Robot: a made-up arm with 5 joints.
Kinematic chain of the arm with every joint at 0, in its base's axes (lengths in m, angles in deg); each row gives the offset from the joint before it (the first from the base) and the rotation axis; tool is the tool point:
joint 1: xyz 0 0 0.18 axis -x
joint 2: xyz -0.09 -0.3 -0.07 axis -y
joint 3: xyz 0 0.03 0.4 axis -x
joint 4: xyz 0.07 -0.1 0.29 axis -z
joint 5: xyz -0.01 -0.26 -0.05 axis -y
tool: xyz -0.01 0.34 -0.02
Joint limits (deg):
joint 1: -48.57..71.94
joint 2: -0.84..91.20
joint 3: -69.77..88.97
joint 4: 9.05..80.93
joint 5: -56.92..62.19
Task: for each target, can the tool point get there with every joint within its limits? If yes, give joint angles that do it. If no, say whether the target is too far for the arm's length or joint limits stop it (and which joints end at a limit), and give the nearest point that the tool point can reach.
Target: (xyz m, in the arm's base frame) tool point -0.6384 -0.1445 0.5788
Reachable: yes | joints 46.54 76.64 -25.72 41.83 -8.81
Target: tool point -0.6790 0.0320 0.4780
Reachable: yes | joints 61.19 79.88 19.46 60.93 22.88
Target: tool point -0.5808 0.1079 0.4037
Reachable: yes | joints 51.55 72.94 60.18 64.03 21.56
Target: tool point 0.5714 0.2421 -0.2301
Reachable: no: joint limits stop it (at a limit: joint 1, joint 2, joint 3, joint 4, joint 5) | nearest point 0.0606 0.3582 0.3321 | short by 0.768 m
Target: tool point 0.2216 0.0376 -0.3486
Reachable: no: joint limits stop it (at a limit: joint 1, joint 2, joint 3, joint 4, joint 5) | nearest point 0.0652 -0.5767 0.0096 | short by 0.728 m
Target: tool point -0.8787 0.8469 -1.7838
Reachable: no: too far | nearest point -0.6229 -0.2870 -0.1911 | short by 1.972 m
